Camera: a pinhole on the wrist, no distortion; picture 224 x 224 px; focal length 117.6 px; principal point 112.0 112.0 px. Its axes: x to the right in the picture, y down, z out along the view. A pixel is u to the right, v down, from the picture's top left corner.
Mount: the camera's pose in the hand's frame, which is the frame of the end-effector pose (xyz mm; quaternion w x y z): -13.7 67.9 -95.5 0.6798 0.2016 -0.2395 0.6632
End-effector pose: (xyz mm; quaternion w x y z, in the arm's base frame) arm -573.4 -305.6 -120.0 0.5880 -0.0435 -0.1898 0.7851
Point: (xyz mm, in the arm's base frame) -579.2 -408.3 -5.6
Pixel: 148 137
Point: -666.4 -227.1 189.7
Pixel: 158 53
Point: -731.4 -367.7 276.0
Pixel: 184 88
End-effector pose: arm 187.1 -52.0 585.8 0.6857 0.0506 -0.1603 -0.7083
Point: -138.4 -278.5 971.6
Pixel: 133 39
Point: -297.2 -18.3 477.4
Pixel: 14 107
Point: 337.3 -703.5 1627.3
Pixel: outside the picture
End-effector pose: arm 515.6 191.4 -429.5 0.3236 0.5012 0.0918 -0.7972
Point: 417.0 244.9 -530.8
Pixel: 51 35
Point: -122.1 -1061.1 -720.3
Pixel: outside the picture
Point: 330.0 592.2 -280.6
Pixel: 17 176
